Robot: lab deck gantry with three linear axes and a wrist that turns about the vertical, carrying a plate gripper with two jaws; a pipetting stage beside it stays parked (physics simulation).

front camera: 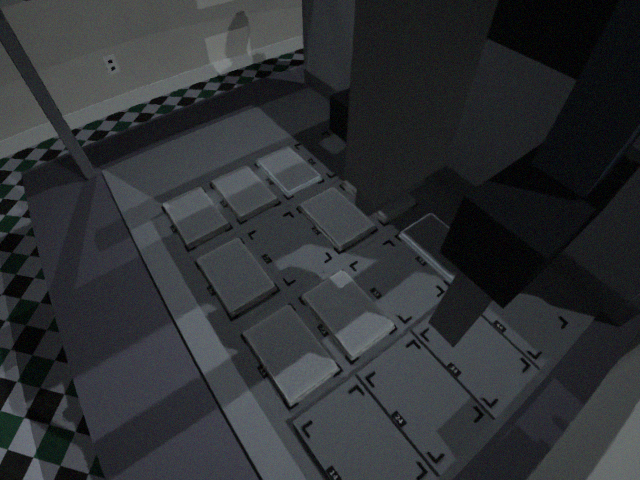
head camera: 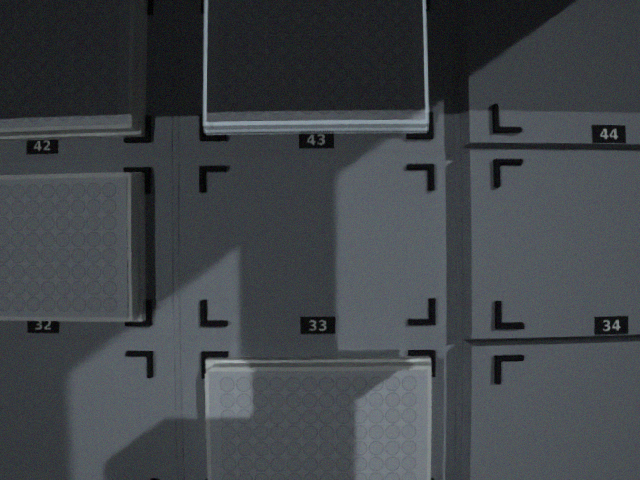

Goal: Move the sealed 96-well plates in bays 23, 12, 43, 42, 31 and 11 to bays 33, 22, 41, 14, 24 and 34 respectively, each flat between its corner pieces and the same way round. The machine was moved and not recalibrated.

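Frame: origin at the robot's base, x ahead, y left, z up, level; metres.
Where they show: gripper, between the fingertips: (front camera: 474,305); robot's base, origin of its link: (front camera: 165,208).
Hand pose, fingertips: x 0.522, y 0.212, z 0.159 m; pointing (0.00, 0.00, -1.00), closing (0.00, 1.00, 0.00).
Observation:
Things, the pixels of their top centre, and the offset from my fingertips. "spot": a spot on its surface instead.
- bay 42, a spot on its surface: (head camera: 67,67) spot: 0.273 m back, 0.145 m left, 0.144 m down
- Bay 33, a spot on its surface: (head camera: 289,232) (front camera: 393,270) spot: 0.149 m back, 0.051 m left, 0.159 m down
- bay 22, a spot on its surface: (front camera: 292,248) spot: 0.289 m back, 0.061 m right, 0.159 m down
- bay 14, a spot on its surface: (front camera: 361,439) spot: 0.020 m ahead, 0.164 m right, 0.144 m down
- bay 24, a spot on its surface: (head camera: 568,423) (front camera: 414,379) spot: 0.007 m ahead, 0.058 m right, 0.144 m down
- bay 34, a spot on its surface: (head camera: 568,248) spot: 0.006 m ahead, 0.040 m left, 0.144 m down
- Bay 41, a spot on its surface: (front camera: 330,152) spot: 0.462 m back, 0.156 m left, 0.159 m down
- bay 32, a spot on its surface: (head camera: 67,248) (front camera: 344,222) spot: 0.271 m back, 0.043 m left, 0.144 m down
- bay 13, a spot on its surface: (front camera: 289,351) spot: 0.130 m back, 0.172 m right, 0.144 m down
- bay 21, a spot on its surface: (front camera: 244,190) spot: 0.455 m back, 0.064 m right, 0.144 m down
Sealed plates stand in bays 23 (front camera: 336,310) (head camera: 310,428), 43 (front camera: 426,237) (head camera: 315,62), 12 (front camera: 235,273), 31 (front camera: 288,165) and 11 (front camera: 196,214). The plate in bay 42 (head camera: 67,67) shows in part in the head view; the column hides it in the front view. Bay 33 (front camera: 398,281) (head camera: 289,232), bay 22 (front camera: 292,248), bay 14 (front camera: 361,439), bay 24 (front camera: 423,397) (head camera: 568,423) and bay 34 (front camera: 475,361) (head camera: 568,248) hold no plate. Bay 41 (front camera: 330,152) is partly hidden. My gripper (front camera: 365,202) is low around bay 42, its small tips showing at the column's foot; its opening cannot be told.
Other plates stand in bay 32 (front camera: 337,217) (head camera: 67,248), bay 13 (front camera: 289,351) and bay 21 (front camera: 244,190). The big grey column (front camera: 413,103) covers the back right of the deck. A dark block (front camera: 488,253) hangs over the deck beside bay 43. Shadows cross the bays.

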